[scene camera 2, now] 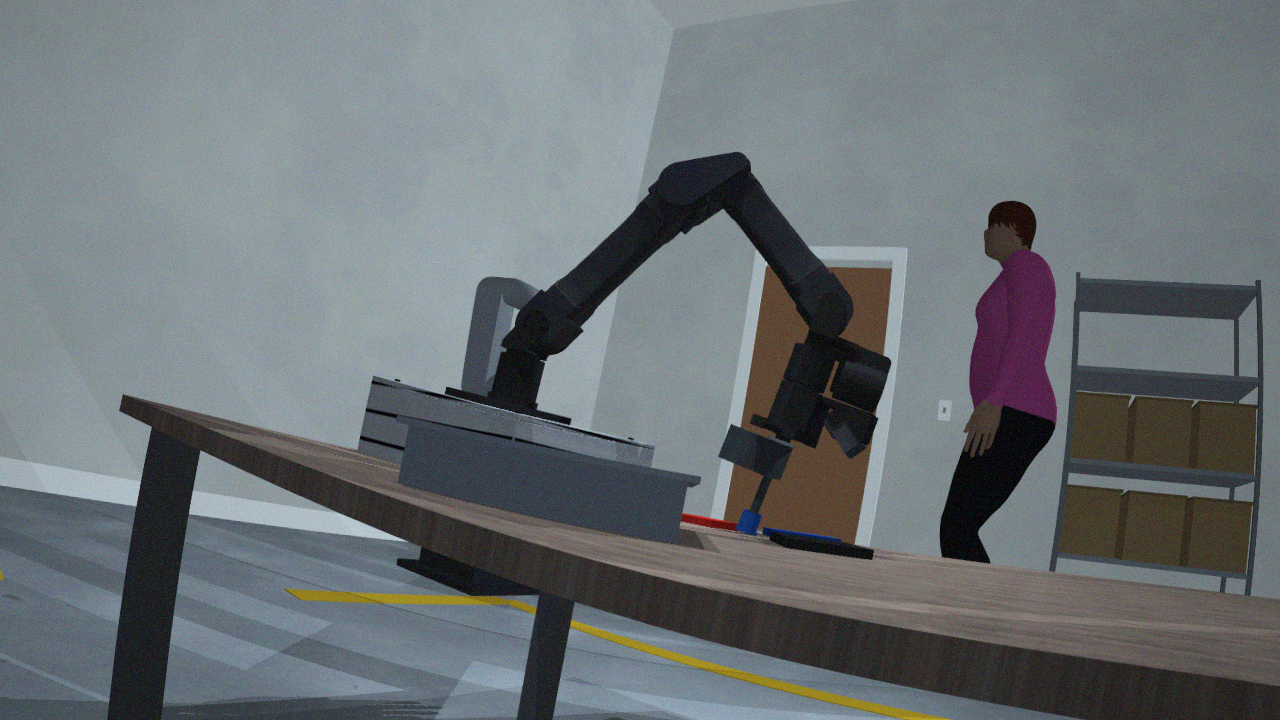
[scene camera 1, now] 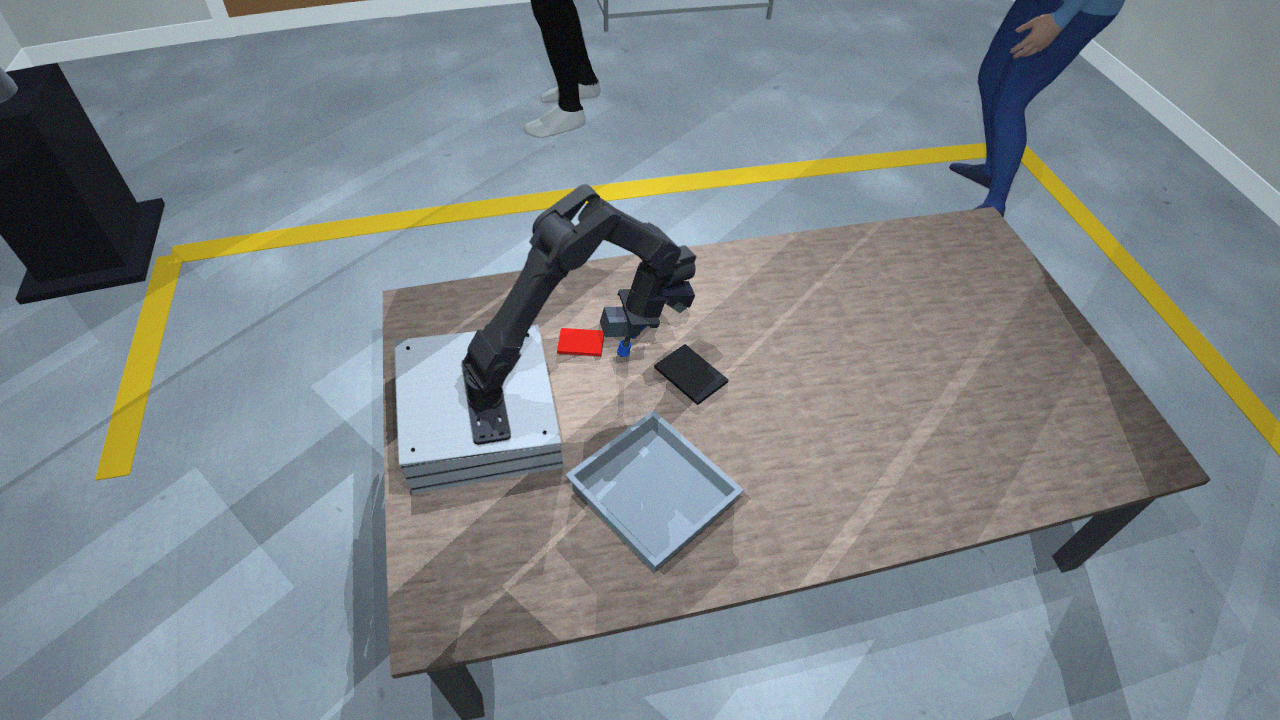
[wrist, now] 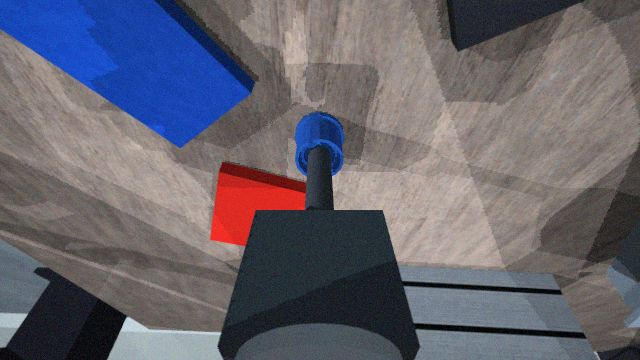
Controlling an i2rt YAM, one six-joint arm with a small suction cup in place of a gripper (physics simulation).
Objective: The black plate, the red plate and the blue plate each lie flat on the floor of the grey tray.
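My gripper, a blue suction cup, points down low over bare table between the plates. No plate is on it; whether it touches the wood, I cannot tell. The red plate lies flat beside it, partly hidden by the cup's mount in the wrist view. The blue plate lies on the table, hidden by the arm in scene camera 1. The black plate lies flat on the table behind the grey tray, whose floor holds no plate.
The arm stands on a layered metal base left of the tray, on the wooden table. People stand beyond the table. A shelf unit with boxes stands against the wall.
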